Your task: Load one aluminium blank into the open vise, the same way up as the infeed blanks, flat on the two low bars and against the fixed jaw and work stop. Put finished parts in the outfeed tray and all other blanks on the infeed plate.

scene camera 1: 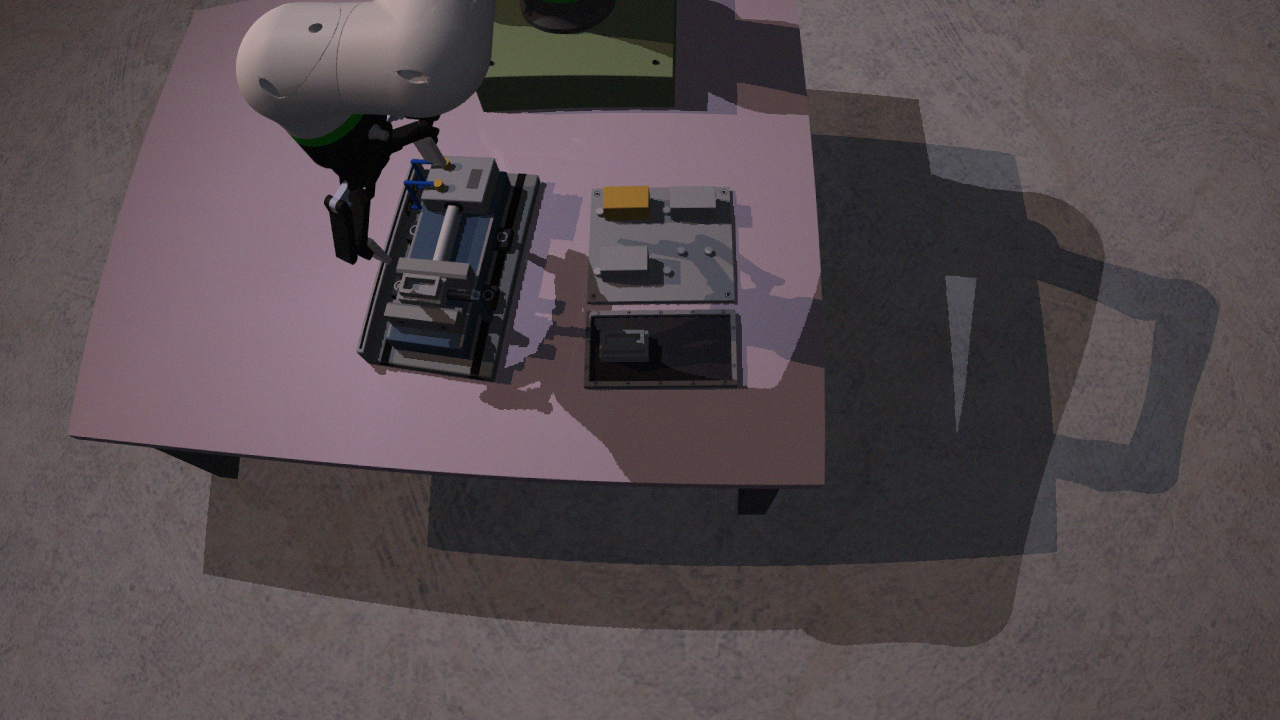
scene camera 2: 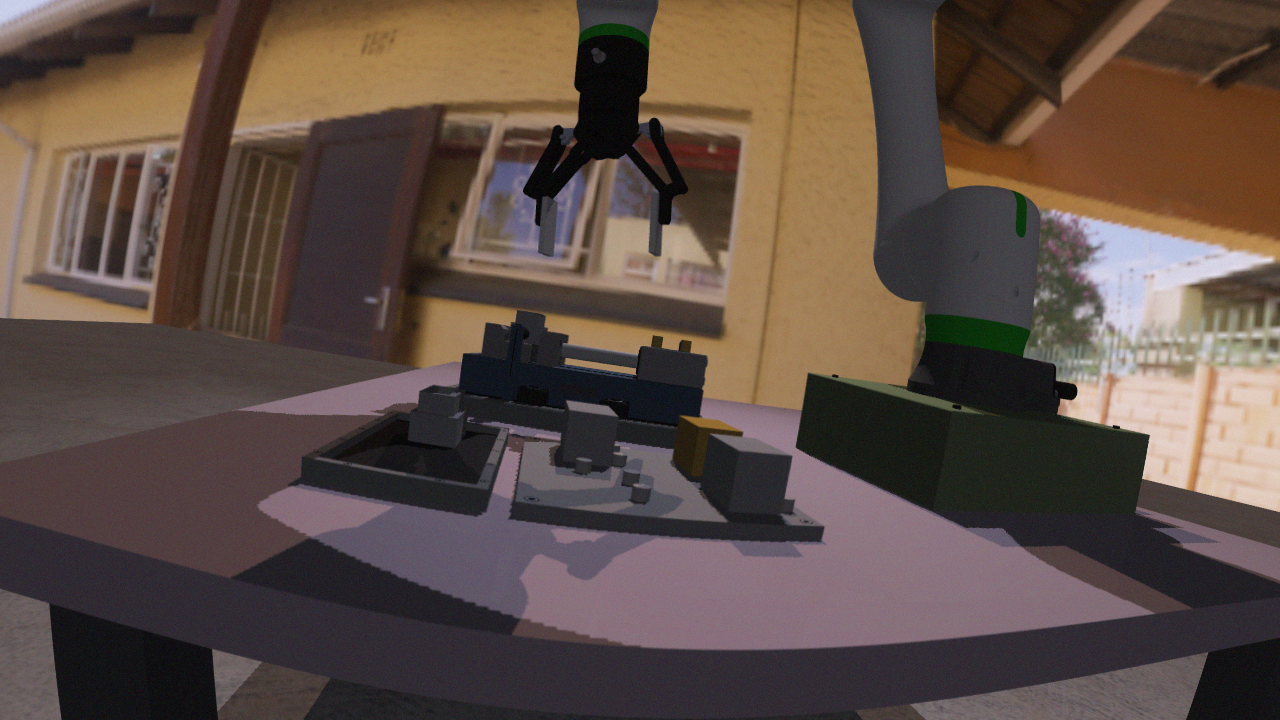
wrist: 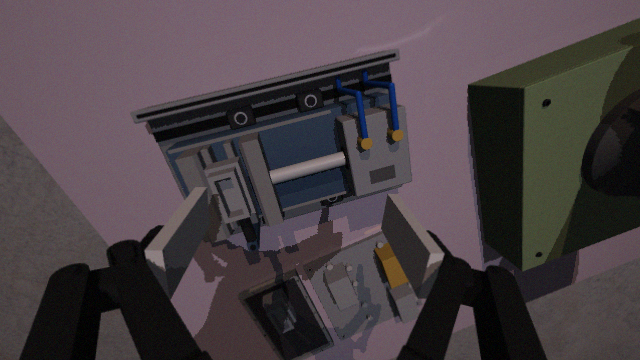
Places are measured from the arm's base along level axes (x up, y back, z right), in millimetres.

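Pixels of known places: gripper, between the fingertips: (scene camera 1: 408, 208) (scene camera 2: 598, 253) (wrist: 299, 209); arm's base, origin of its link: (scene camera 1: 567, 0) (scene camera 2: 965, 400) (wrist: 635, 141).
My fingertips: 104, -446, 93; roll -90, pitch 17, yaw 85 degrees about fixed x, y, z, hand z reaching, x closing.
Note:
Ahead of a thing's pixels: the offset from my fingertips to its middle, as dx, dy, dz. "spot": to the spot under its first point.
The vise {-146, +5, -8} (scene camera 1: 469, 241) (scene camera 2: 581, 385) (wrist: 300, 140) stands at the table's left in scene camera 1. A grey part with a stepped, pocketed top {-98, -65, -9} (scene camera 1: 440, 284) (scene camera 2: 529, 326) (wrist: 241, 195) sits between its jaws; whether both touch it I cannot tell. My gripper (scene camera 1: 412, 210) (scene camera 2: 601, 254) (wrist: 299, 209) is open and empty, high above the vise. Two plain grey blanks, one {-169, +29, -247} (scene camera 1: 623, 259) (scene camera 2: 588, 434) (wrist: 341, 287) and another {-169, +130, -323} (scene camera 1: 693, 198) (scene camera 2: 747, 474) (wrist: 405, 302), are on the infeed plate {-191, +75, -286} (scene camera 1: 626, 291) (scene camera 2: 581, 501). A similar pocketed part {-172, -79, -263} (scene camera 1: 623, 344) (scene camera 2: 436, 428) (wrist: 282, 312) lies in the outfeed tray (scene camera 1: 662, 385) (scene camera 2: 393, 492) (wrist: 315, 308).
A yellow-orange block {-169, +119, -235} (scene camera 1: 625, 198) (scene camera 2: 689, 443) (wrist: 391, 267) stands on the infeed plate, beside a grey blank. Small round pins rise from the plate. Blue hoses {spot: -85, +83, +35} (wrist: 362, 117) rise over the vise's moving-jaw end. The green robot base (scene camera 1: 581, 67) (scene camera 2: 966, 456) (wrist: 555, 175) stands at the back.

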